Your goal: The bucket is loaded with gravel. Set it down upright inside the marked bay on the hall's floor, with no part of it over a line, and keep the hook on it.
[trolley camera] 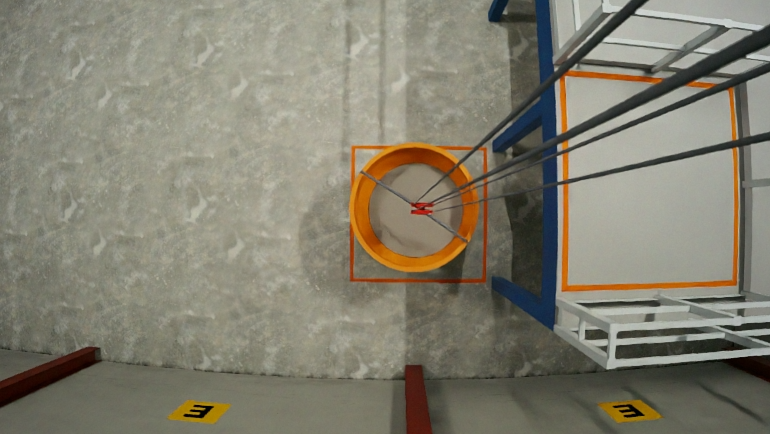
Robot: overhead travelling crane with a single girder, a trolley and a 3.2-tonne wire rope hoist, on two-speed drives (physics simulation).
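Note:
The orange bucket [360,215] is upright and holds grey gravel [409,234]. In this view its rim overlaps the top line and touches the left line of the orange-outlined bay [417,280], with a gap to the right and bottom lines. A soft shadow lies on the floor left of the bucket; its height above the floor is hard to tell. The red hook block [421,208] is over the bucket's middle, and the bucket's thin bail runs up to it from both sides of the rim. The hook itself is hidden under the block, and it holds the bail.
A blue steel frame [548,215] stands right of the bay, beside a pale platform [647,188] with an orange outline and white railings [612,345]. Hoist ropes run to the upper right. Dark red posts [414,398] and yellow signs [199,411] are along the bottom.

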